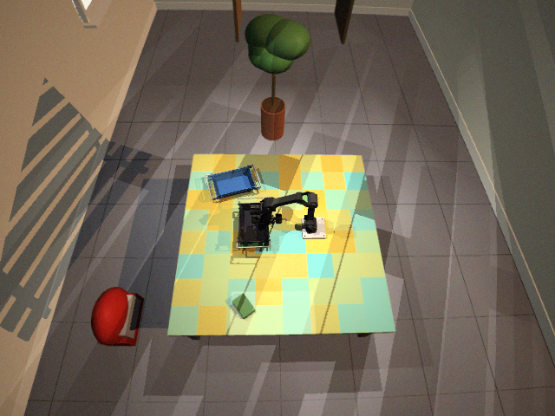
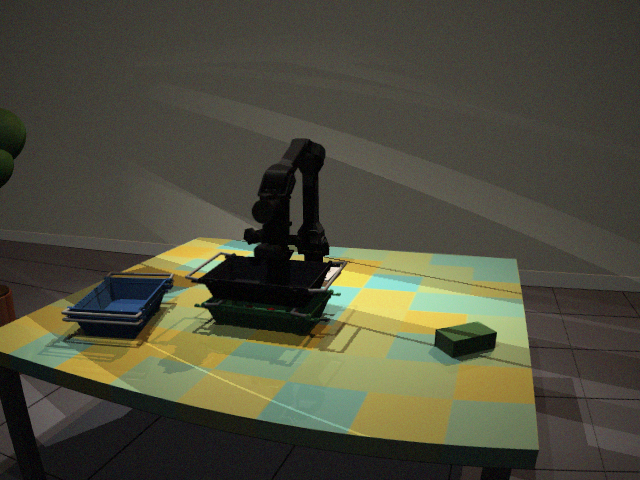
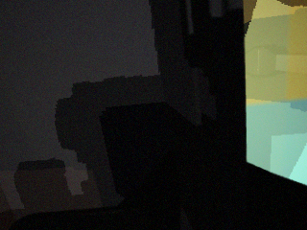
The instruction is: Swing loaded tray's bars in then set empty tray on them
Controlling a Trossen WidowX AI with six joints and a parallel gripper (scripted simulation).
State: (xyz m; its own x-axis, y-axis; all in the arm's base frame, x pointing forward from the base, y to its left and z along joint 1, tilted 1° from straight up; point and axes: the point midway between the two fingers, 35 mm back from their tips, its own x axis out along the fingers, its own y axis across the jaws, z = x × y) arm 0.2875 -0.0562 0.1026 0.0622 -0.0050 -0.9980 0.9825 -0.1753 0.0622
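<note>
Right now my gripper tip is 8 cm short of the black tray, 1 cm to the left of it and 3 cm below it.
</note>
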